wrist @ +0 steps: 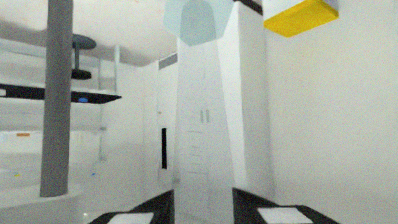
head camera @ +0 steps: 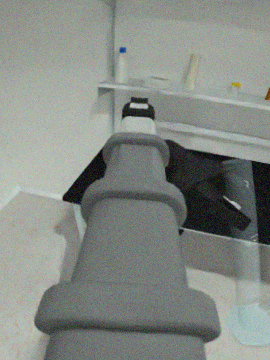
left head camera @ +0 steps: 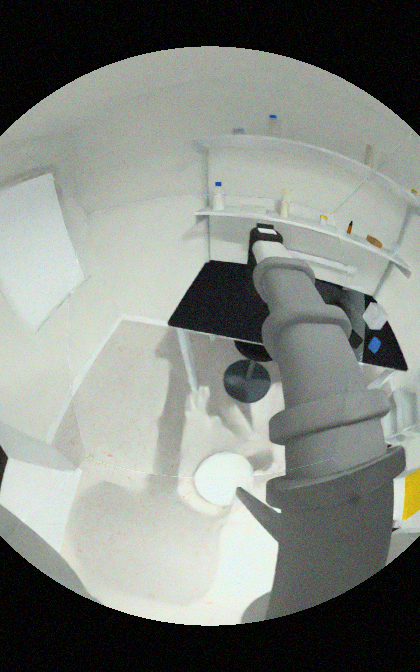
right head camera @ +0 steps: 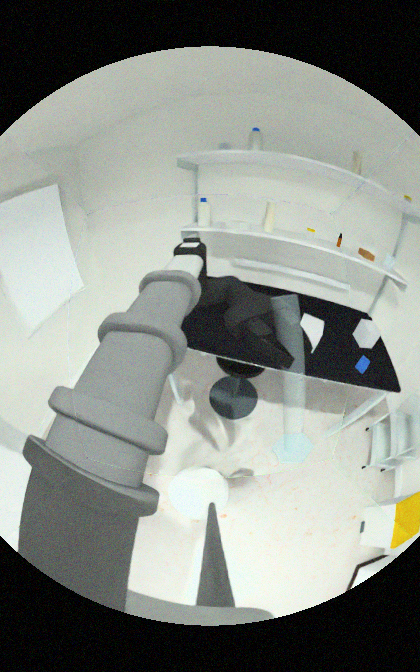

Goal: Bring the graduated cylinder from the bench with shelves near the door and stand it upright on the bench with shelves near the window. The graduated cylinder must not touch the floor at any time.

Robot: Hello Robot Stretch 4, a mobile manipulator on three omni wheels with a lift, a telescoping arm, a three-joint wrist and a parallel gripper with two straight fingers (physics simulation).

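Frame: origin at the robot's base, x ahead, y left, z up, level; centimetres.
Seen in the pictures: gripper, fingertip midpoint: (wrist: 203,206) (head camera: 255,220).
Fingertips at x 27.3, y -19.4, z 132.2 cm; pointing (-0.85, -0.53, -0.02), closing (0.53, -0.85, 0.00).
A point is followed by its place in that frame.
The graduated cylinder (head camera: 248,275) {x 22.5, y -20.4, z 123.5 cm} (right head camera: 293,400) is clear, tall and upright, with its pale blue hexagonal base down. Its base also shows at the top of the wrist view (wrist: 197,22). My gripper (head camera: 253,215) {x 27.3, y -19.4, z 132.2 cm} (right head camera: 298,352) (wrist: 203,206) {x 27.3, y -19.4, z 132.2 cm} is shut on its upper part. The black-topped bench with shelves (head camera: 90,180) {x 88.2, y 23.9, z 88.7 cm} (left head camera: 220,295) (right head camera: 340,310) (wrist: 107,97) {x -277.5, y -64.0, z 73.4 cm} is ahead. In the head views the cylinder's top overlaps the bench top, and its base appears in front of the bench's front edge, over the floor. The base's height relative to the bench top is hard to tell.
On the bench's right part are a white box (right head camera: 312,330), another white block (left head camera: 375,316) (right head camera: 367,333) and a blue block (left head camera: 374,345) (right head camera: 362,364). Bottles stand on the lower shelf (head camera: 175,90) {x 112.0, y -19.2, z 134.4 cm}. A dark stool (left head camera: 246,381) (right head camera: 233,397) stands at the bench's front; a yellow-sided box (right head camera: 407,520) is at the right.
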